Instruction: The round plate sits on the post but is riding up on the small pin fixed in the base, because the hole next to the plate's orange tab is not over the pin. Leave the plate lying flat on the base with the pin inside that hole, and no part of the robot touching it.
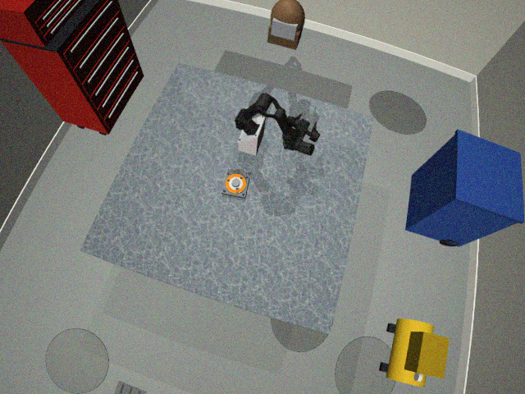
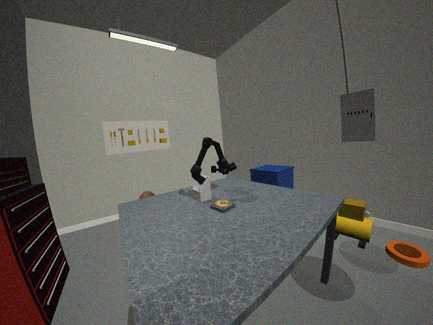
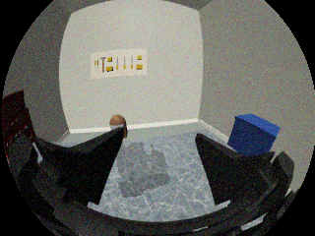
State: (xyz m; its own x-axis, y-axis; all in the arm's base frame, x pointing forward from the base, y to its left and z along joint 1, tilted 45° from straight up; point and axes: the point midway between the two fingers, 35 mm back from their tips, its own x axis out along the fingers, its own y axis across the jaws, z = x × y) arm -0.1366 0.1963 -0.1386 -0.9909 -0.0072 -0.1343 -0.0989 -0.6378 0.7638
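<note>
Right now the grey square base is 430 mm ahead of my gripper tip, 210 mm to the right of it and 190 mm below it.
</note>
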